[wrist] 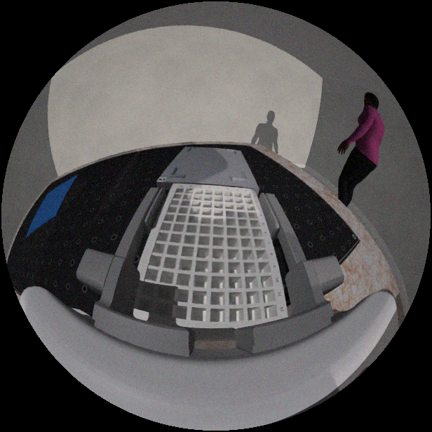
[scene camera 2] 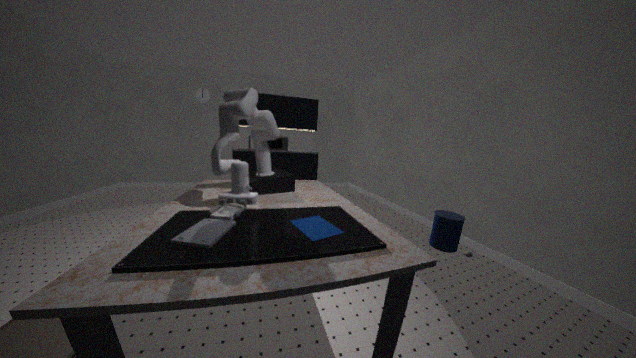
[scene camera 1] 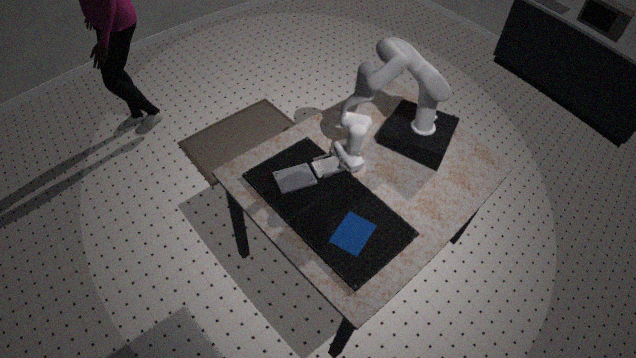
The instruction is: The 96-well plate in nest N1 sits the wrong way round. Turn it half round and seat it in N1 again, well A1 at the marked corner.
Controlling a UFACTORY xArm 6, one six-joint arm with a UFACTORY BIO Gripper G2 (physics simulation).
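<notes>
The 96-well plate (scene camera 1: 327, 166) (scene camera 2: 226, 212) (wrist: 215, 255) is light grey with a grid of square wells. My gripper (scene camera 1: 323, 167) (scene camera 2: 229, 211) (wrist: 212, 197) is shut on it, a finger along each long side. The plate is out of the nest, on the arm's side of it; its exact height is hard to tell. Small numbers run down the plate's right edge in the wrist view, 12 at the near end. Nest N1 (scene camera 1: 295, 178) (scene camera 2: 202, 233) (wrist: 207, 165) is a grey, empty holder. Its A1 mark (wrist: 161, 179) is at the near left corner in the wrist view. The plate's far end adjoins the nest's near edge in that view.
A black perforated board (scene camera 1: 395, 240) (scene camera 2: 270, 250) (wrist: 100, 220) lies under the nest. A flat blue square (scene camera 1: 353, 233) (scene camera 2: 317, 227) (wrist: 52, 205) lies on it. The arm stands on a black base (scene camera 1: 397, 142) (scene camera 2: 281, 183). A person (scene camera 1: 117, 50) (wrist: 370, 130) stands beyond the table.
</notes>
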